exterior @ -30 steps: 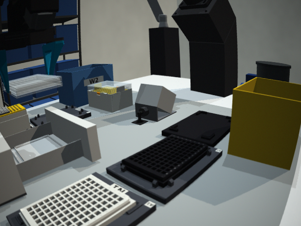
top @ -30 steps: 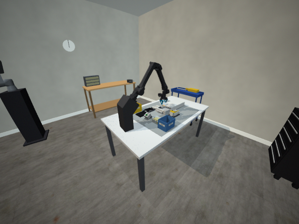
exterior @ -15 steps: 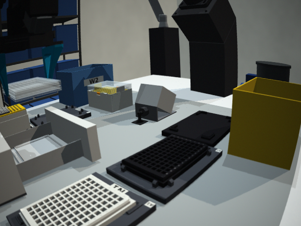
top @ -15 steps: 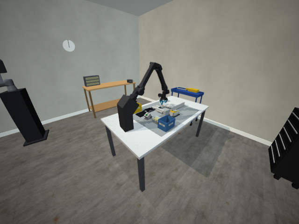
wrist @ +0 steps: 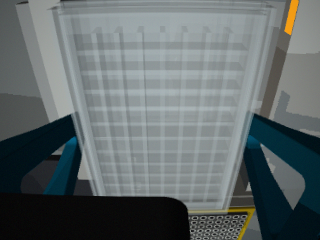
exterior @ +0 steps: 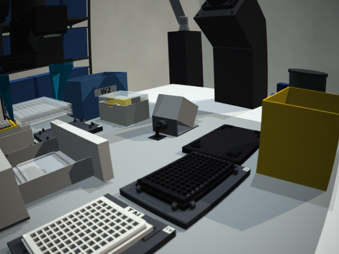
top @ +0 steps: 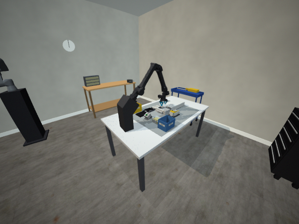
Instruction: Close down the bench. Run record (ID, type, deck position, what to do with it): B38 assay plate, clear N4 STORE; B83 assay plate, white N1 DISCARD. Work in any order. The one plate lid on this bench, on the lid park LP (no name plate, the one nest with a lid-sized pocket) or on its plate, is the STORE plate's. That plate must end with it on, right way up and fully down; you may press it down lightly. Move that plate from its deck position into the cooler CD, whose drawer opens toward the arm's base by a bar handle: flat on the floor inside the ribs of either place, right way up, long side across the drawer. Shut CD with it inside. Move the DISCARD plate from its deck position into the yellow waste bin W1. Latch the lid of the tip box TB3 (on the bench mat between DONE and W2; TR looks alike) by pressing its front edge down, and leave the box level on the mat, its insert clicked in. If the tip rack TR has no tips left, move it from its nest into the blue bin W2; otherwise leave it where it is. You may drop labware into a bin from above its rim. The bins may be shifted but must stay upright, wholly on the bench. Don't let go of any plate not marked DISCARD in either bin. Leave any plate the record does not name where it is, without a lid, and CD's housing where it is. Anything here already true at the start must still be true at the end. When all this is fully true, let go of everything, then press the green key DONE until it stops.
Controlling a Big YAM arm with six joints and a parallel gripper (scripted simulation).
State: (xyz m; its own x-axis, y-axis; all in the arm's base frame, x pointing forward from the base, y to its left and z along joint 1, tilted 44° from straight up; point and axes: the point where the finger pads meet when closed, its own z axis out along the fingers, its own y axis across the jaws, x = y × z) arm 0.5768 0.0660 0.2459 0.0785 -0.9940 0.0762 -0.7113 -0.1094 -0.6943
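The cooler drawer lies 30 mm ahead of my hand and 100 mm below it. From my hand the other things lie so: tip rack TR (50 mm ahead, 190 mm to the right, 70 mm below); clear plate lid (right at my hand); clear plate (right at my hand).
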